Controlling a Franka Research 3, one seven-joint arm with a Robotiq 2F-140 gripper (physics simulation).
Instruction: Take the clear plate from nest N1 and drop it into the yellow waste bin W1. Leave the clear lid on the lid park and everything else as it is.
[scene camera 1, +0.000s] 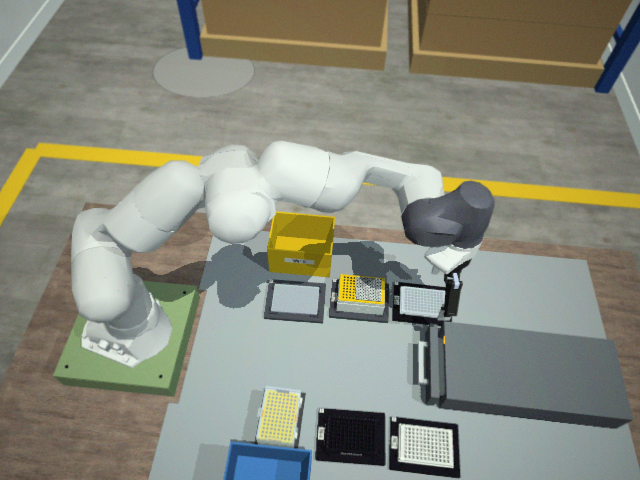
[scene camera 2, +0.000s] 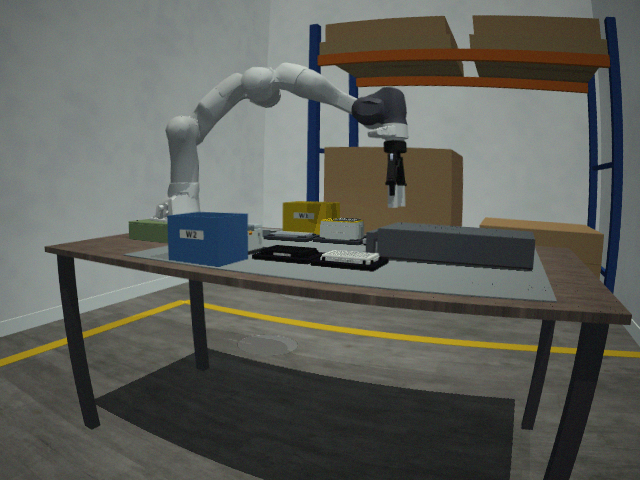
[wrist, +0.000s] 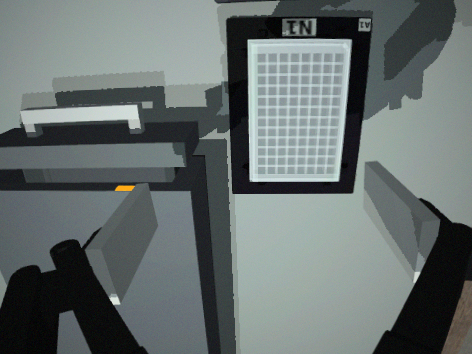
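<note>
The clear plate (scene camera 1: 421, 301) (wrist: 300, 112) lies flat in the black nest N1 (scene camera 1: 395, 310) (wrist: 237, 100). My gripper (scene camera 1: 452, 297) (scene camera 2: 396, 198) (wrist: 257, 195) is open and empty, pointing down above the table. In the wrist view, the plate lies ahead of the space between the fingers, towards the top of the view. The clear lid (scene camera 1: 295, 299) lies flat on the dark lid park (scene camera 1: 268, 310). The yellow waste bin W1 (scene camera 1: 276, 263) (scene camera 2: 289, 224) stands behind the lid park, with its top open. In scene camera 2, the plate in N1 cannot be made out.
The dark grey box unit (scene camera 1: 527, 366) (scene camera 2: 454, 245) with a handle stands beside N1. A yellow-topped rack (scene camera 1: 361, 289) (scene camera 2: 342, 228) stands between N1 and the lid park. A yellow-dotted rack (scene camera 1: 279, 415), black plate (scene camera 1: 351, 435), white plate (scene camera 1: 425, 445) and blue bin W2 (scene camera 1: 268, 465) (scene camera 2: 206, 248) stand further forward.
</note>
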